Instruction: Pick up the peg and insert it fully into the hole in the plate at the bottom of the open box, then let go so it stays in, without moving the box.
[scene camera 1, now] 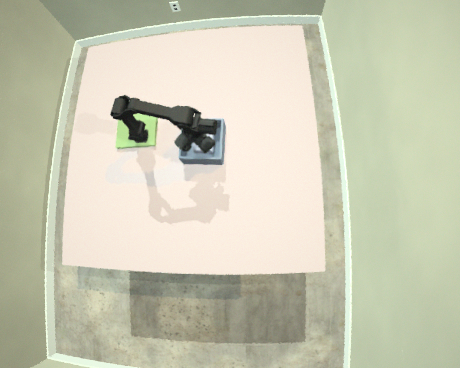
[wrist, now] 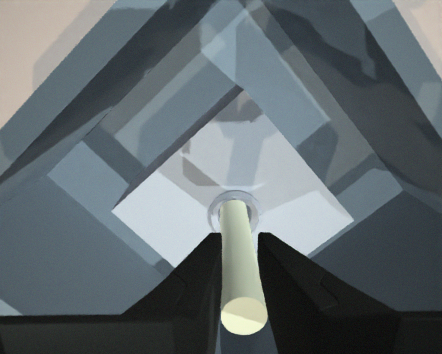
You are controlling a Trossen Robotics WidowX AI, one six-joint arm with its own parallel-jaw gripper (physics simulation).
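Places are measured from the arm's base along level axes (x left, y down, z back), in millimetres.
Pixels of known places: gripper, between the fingertips: (scene camera 1: 198, 139) (wrist: 239, 244); arm's base, origin of its link: (scene camera 1: 141, 136).
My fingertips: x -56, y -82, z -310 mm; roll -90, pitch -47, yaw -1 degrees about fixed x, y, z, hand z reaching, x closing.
Observation:
For each thing: its middle in the pictures, then the offset to it from my fingertips. "pt": a spot on its surface instead. Level surfaces: height alone.
- pale yellow-green round peg, middle of its body: (wrist: 237, 246) dx +8, dy +15, dz -7 mm
- ringed hole, a spot on its surface: (wrist: 212, 215) pt dx +1, dy +46, dz -14 mm
- white plate, a spot on its surface: (wrist: 155, 225) pt dx -15, dy +48, dz -41 mm
- open blue box, middle of its body: (wrist: 233, 208) (scene camera 1: 203, 141) dx +10, dy +57, dz -7 mm
- pale pink table top, height of its surface: dy +106 mm
A pale yellow-green round peg (wrist: 237, 260) is held between the fingers of my gripper (wrist: 239, 244), which is shut on it. The peg's far end overlaps the ringed hole (wrist: 212, 215) in the white plate (wrist: 155, 225); how deep it sits, or whether it has entered, I cannot tell. The plate lies on the bottom of the open blue box (scene camera 1: 202, 161) (wrist: 40, 245). In the scene view the gripper is over the box, and the peg is hidden there by the arm.
The black arm (scene camera 1: 157, 110) stands on a green base plate (scene camera 1: 150, 125) left of the box. The box walls rise around the white plate on several sides. Both stand on a pale pink table top (scene camera 1: 265, 210).

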